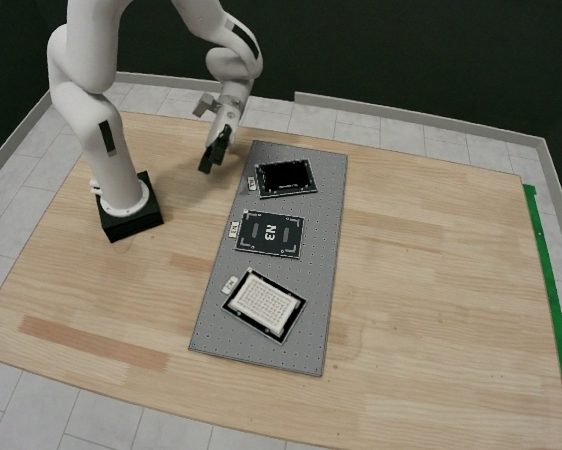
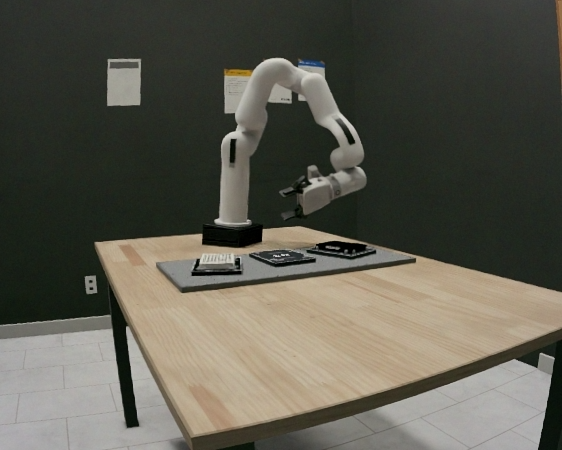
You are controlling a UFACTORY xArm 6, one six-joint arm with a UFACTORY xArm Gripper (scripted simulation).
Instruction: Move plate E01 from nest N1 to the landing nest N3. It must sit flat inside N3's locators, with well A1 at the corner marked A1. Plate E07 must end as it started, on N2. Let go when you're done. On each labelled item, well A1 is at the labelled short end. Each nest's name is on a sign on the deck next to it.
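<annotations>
My gripper (image 1: 215,155), same spot as (image 2: 284,189).
</annotations>
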